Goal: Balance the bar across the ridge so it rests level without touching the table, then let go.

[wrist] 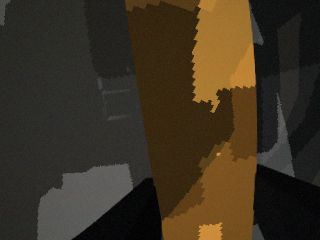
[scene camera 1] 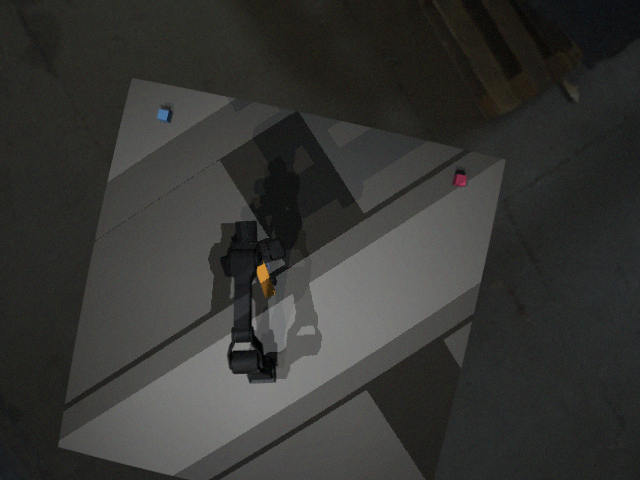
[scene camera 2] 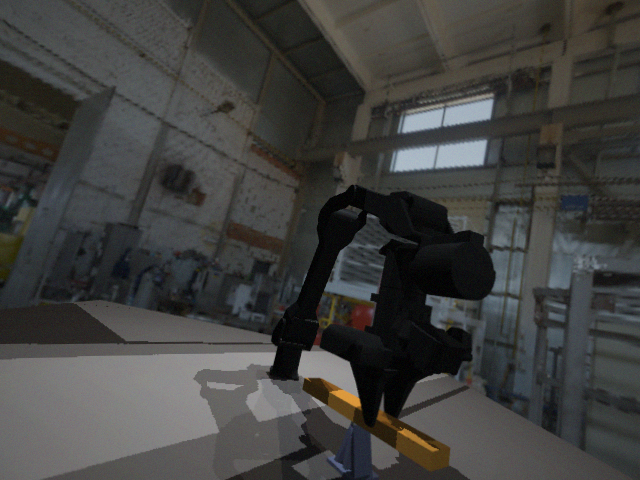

Note:
In view: my gripper [scene camera 2: 379,424] and a bar [wrist: 196,73].
My gripper also shows in the wrist view [wrist: 203,183].

